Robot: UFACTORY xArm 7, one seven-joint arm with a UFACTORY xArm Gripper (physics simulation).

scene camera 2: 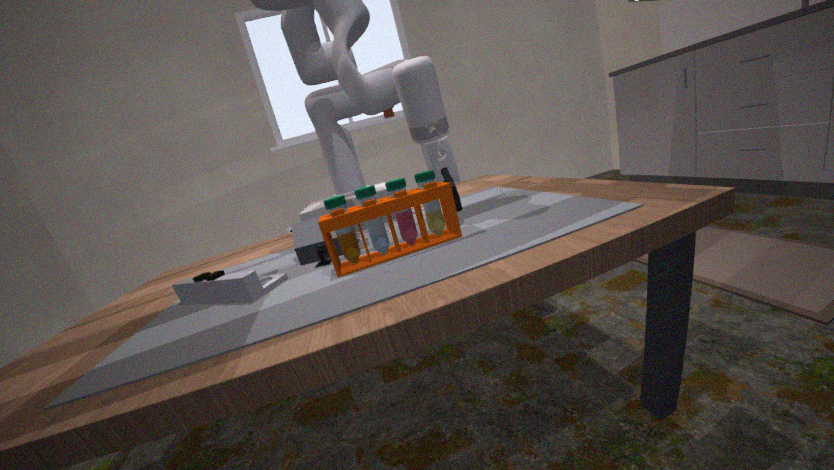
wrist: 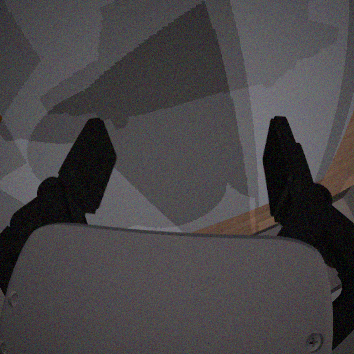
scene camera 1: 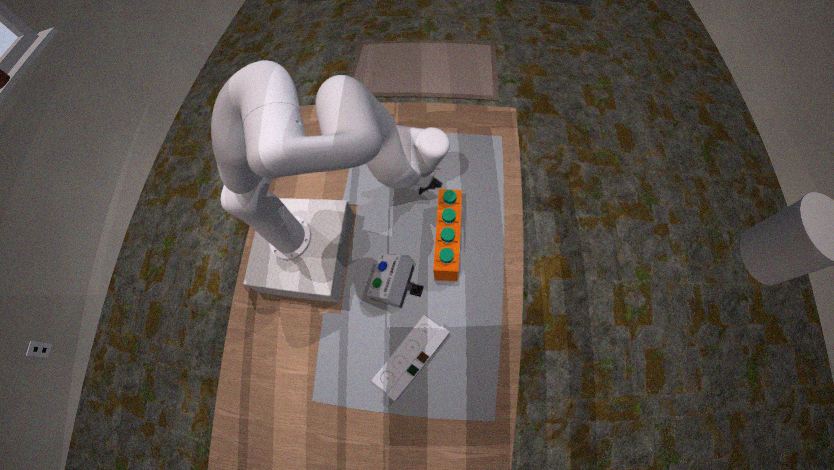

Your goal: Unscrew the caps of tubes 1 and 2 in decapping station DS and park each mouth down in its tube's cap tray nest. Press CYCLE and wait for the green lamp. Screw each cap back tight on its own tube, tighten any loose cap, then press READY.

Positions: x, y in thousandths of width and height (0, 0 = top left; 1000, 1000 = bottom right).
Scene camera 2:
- gripper: 539, 429
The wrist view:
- gripper: 524, 383
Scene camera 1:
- grey mat: 551, 814
